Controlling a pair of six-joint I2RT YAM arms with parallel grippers.
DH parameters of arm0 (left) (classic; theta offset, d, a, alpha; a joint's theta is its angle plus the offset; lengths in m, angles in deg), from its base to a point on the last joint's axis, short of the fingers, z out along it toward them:
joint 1: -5.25 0.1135 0.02 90
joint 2: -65.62 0 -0.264 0
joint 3: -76.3 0 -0.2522 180
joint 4: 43.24 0 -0.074 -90
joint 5: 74.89 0 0 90
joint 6: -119.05 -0.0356 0 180
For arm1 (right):
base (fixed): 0 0 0 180
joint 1: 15.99 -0.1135 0.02 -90
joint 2: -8.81 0 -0.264 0
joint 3: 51.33 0 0.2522 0
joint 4: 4.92 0 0.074 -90
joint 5: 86.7 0 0 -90
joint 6: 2.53 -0.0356 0 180
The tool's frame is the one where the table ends.
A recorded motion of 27 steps. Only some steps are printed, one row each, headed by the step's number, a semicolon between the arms.
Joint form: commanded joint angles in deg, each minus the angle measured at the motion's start. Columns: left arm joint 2, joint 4, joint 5, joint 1, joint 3, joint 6; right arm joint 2, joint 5, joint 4, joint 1, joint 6, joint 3.
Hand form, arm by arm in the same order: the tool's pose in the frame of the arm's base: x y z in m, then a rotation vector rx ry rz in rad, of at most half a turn. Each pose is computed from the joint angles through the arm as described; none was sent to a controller.
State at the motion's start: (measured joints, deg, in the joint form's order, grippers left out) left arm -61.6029 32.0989 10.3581 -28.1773 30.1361 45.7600; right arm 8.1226 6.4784 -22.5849 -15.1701 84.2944 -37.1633
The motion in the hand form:
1: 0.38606 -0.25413 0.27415 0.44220 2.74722 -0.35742; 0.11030 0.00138 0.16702 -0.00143 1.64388 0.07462
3: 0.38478 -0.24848 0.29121 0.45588 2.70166 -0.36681; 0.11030 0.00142 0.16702 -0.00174 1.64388 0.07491
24: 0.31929 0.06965 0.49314 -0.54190 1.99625 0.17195; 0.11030 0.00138 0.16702 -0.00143 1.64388 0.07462
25: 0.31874 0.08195 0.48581 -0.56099 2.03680 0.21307; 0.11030 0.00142 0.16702 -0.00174 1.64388 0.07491
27: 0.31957 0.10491 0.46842 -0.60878 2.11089 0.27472; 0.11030 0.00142 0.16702 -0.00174 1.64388 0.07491
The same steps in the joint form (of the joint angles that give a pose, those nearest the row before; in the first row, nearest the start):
1: 2.60 1.05 -0.57 0.48 0.77 -0.94; 0.31 -0.05 -0.20 -0.53 0.66 -0.09
3: 4.15 1.33 -0.52 0.98 1.81 -2.21; 0.31 -0.04 -0.19 -0.55 0.66 -0.09
24: 31.95 -4.39 15.32 44.59 3.59 -3.76; 0.31 -0.05 -0.20 -0.53 0.66 -0.09
25: 31.56 -2.93 15.32 46.71 3.02 -5.16; 0.31 -0.04 -0.19 -0.55 0.66 -0.09
27: 30.69 -1.20 15.32 50.49 1.03 -7.02; 0.31 -0.04 -0.19 -0.55 0.66 -0.09

